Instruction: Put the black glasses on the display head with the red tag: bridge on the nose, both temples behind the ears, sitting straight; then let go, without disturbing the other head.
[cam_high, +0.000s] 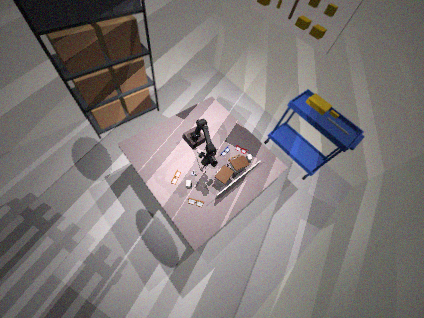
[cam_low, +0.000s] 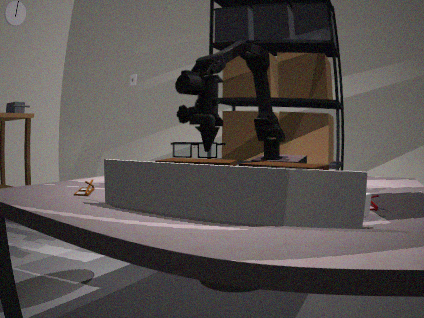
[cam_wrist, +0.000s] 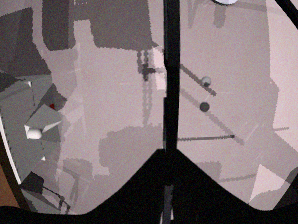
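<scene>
Now: gripper tip 40 mm past the peg, 140 mm to the left of it and 100 mm above it. The rest, counted from my gripper tip: white wall 300 mm ahead, 170 mm to the left, 70 mm below.
</scene>
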